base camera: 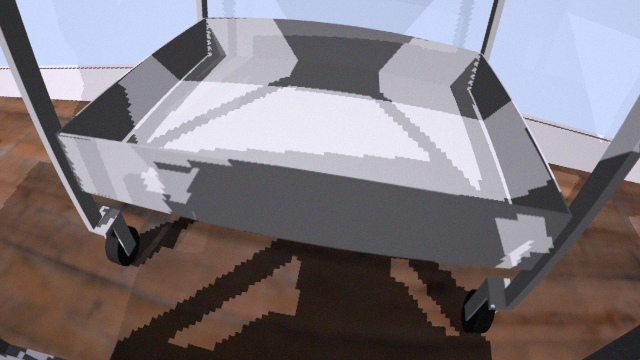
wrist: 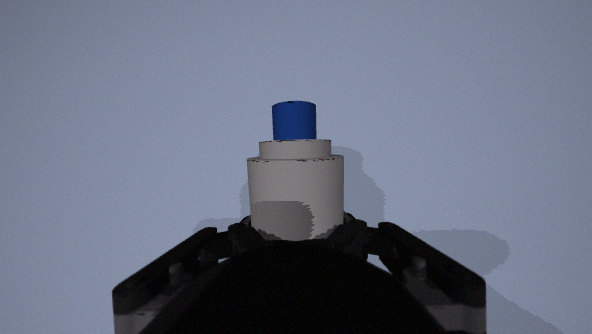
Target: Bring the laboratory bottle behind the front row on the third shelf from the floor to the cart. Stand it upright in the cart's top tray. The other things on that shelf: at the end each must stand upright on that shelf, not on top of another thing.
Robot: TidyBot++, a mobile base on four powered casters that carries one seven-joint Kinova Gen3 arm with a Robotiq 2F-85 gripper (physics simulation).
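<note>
The laboratory bottle, white with a stepped shoulder and a blue cap, is upright in the wrist view. My gripper is shut on it, one finger on each side of its body. The bottle's lower part is hidden behind the gripper. In the base camera view the cart stands close in front, with its lower tray and corner posts showing. The cart's top tray and the shelf do not show in either view.
The cart's lower tray has raised walls. Casters stand under its near corners on the wooden floor. A pale blue wall is behind the cart and behind the bottle.
</note>
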